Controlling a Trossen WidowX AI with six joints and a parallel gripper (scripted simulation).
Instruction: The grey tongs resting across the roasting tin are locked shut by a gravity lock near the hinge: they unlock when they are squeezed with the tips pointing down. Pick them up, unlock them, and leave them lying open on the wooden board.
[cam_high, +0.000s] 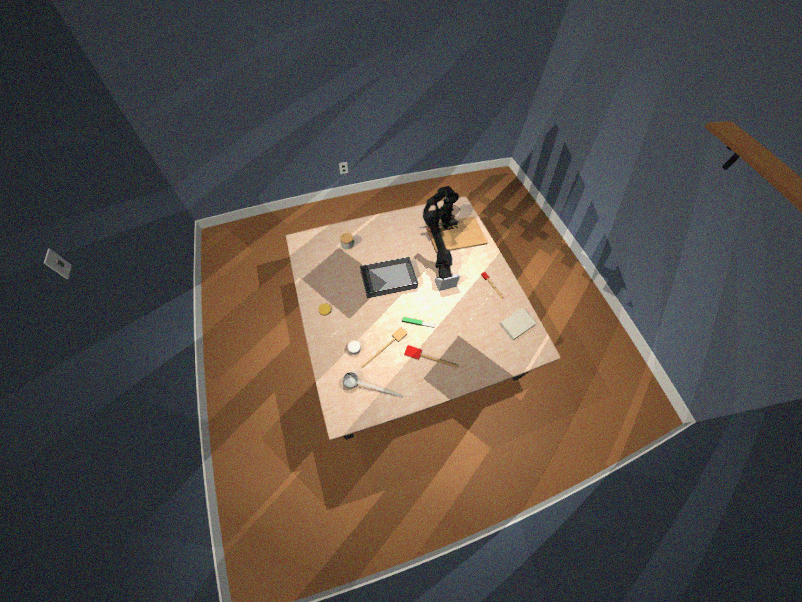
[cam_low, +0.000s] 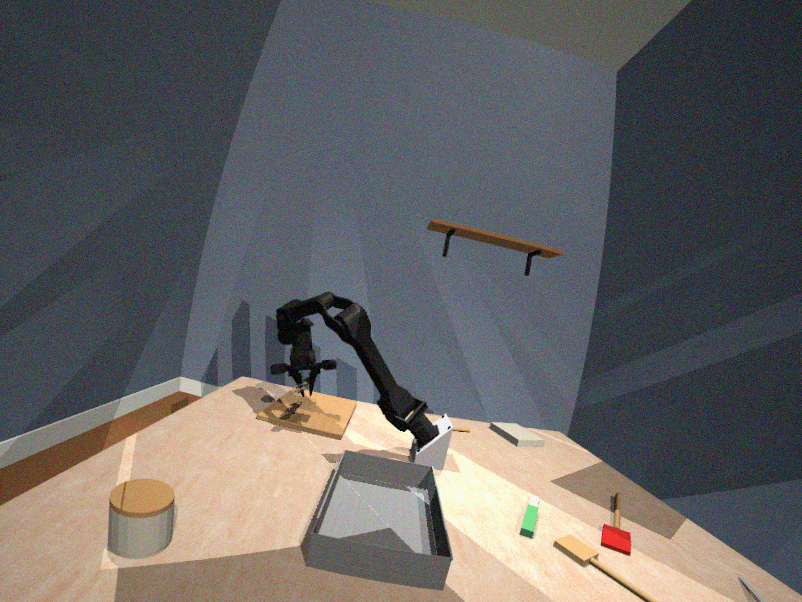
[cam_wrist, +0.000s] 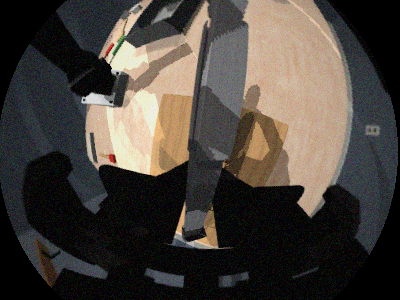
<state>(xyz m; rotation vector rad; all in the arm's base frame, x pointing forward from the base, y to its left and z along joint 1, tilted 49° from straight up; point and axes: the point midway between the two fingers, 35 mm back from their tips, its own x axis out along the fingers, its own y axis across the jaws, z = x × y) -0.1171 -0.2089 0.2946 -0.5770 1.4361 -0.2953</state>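
My gripper tip is now 9 cm past the wooden board, 1 cm to the right of it and 6 cm above it. Round my gripper tip: green-handled tool (33 cm ahead, 57 cm to the left, 6 cm below); roasting tin (43 cm ahead, 25 cm to the left, 4 cm below); lidded canister (62 cm ahead, 7 cm to the right, 4 cm below).
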